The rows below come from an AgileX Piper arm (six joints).
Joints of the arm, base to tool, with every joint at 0 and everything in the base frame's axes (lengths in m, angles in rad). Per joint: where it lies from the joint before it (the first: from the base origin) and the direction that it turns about. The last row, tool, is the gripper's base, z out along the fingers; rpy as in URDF.
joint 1: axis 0 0 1 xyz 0.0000 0.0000 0.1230
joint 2: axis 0 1 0 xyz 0.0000 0.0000 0.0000
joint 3: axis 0 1 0 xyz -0.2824 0.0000 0.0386
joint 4: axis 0.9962 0 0.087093 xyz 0.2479 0.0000 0.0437
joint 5: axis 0 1 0 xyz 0.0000 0.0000 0.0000
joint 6: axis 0.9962 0 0.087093 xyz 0.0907 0.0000 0.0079
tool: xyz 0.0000 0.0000 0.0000 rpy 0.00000 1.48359 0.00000
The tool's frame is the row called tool.
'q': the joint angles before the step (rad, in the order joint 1, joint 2, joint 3, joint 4, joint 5, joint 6). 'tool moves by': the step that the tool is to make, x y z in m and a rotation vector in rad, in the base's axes. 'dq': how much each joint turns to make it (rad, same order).
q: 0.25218, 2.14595, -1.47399, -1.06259, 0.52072, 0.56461
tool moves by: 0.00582, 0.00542, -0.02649, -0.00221, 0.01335, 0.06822
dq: 0.00000, 0.06287, -0.00029, -0.07286, -0.07252, 0.03884
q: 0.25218, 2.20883, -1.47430, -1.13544, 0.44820, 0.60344
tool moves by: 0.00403, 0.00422, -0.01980, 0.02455, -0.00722, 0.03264
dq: -0.00033, 0.04820, -0.00080, -0.09579, -0.05950, 0.10118
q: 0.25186, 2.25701, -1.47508, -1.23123, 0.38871, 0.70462
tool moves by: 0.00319, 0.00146, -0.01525, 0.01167, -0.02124, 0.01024
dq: -0.00084, 0.03945, 0.00000, -0.14922, -0.02845, 0.15736
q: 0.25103, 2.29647, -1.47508, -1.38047, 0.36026, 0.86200
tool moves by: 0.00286, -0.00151, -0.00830, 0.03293, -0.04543, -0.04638
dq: -0.00151, 0.02581, -0.00002, -0.16268, 0.01036, 0.22296
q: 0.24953, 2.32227, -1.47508, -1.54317, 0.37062, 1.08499
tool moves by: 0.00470, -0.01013, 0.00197, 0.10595, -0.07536, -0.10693
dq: -0.02197, 0.00319, 0.00003, -0.13830, 0.00704, 0.27765
